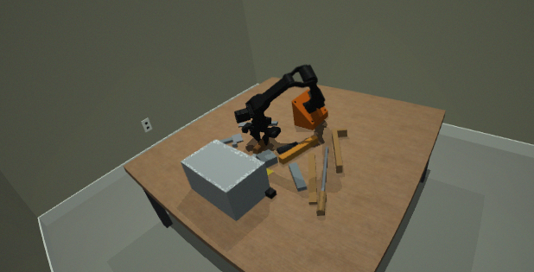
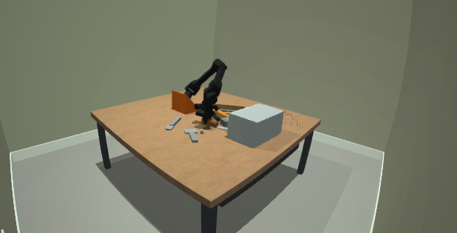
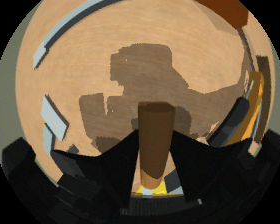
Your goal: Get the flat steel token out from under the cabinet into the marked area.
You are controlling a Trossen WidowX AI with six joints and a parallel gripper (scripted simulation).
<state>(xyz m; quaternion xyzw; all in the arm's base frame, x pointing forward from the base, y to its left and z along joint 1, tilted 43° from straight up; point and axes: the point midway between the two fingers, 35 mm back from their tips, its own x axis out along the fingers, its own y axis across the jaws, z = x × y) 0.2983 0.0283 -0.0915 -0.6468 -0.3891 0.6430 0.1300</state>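
The grey block lies 110 mm to the left of my gripper tip, 70 mm ahead of it and 10 mm above it. Also, from my gripper tip: wooden stick (340 mm to the left, 30 mm ahead); orange bar (180 mm to the left, 70 mm behind, 10 mm above); grey t-piece (180 mm to the right, 80 mm ahead).
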